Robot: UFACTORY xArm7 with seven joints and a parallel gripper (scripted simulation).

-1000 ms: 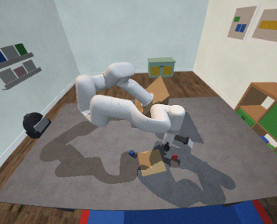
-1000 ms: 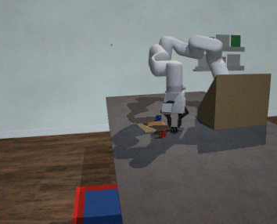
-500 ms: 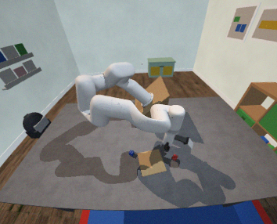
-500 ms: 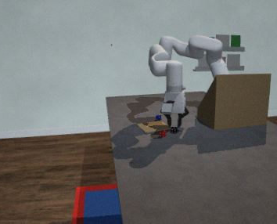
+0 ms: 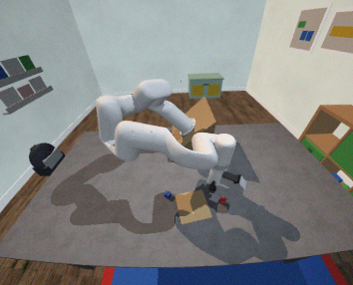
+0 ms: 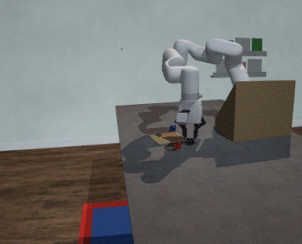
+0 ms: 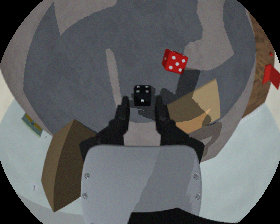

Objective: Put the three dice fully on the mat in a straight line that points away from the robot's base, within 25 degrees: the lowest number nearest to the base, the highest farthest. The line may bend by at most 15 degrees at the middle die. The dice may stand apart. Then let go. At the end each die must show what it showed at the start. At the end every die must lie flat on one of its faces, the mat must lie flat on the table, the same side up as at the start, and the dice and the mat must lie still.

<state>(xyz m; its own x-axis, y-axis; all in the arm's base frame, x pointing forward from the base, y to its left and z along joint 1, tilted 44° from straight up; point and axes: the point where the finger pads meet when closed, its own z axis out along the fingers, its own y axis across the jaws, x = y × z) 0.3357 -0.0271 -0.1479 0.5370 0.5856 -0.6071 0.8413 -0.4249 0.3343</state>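
Right now the black die is 4 cm below my hand. Also, from my hand: tan mat 12 cm to the right, 7 cm ahead, 5 cm below; red die 7 cm ahead, 4 cm below, 3 cm to the left; blue die 23 cm to the right, 4 cm below, 1 cm ahead.
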